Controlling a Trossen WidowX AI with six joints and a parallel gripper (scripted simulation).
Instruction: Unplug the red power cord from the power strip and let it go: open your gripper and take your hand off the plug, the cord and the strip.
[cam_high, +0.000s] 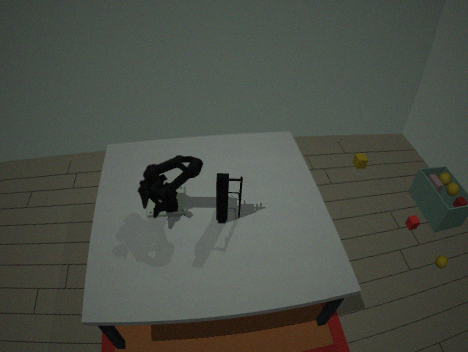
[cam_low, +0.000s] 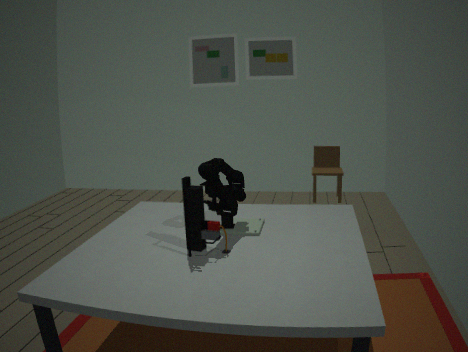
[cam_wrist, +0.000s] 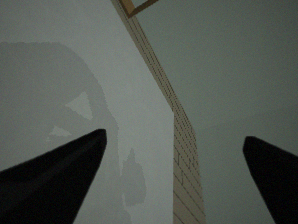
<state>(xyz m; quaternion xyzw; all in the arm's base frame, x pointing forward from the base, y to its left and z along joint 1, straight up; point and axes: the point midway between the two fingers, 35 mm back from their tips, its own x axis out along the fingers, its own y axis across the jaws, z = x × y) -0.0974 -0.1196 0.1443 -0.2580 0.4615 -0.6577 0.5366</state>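
Right now the red plug is 380 mm ahead of my gripper tip, 120 mm to the left of it and 30 mm below it.
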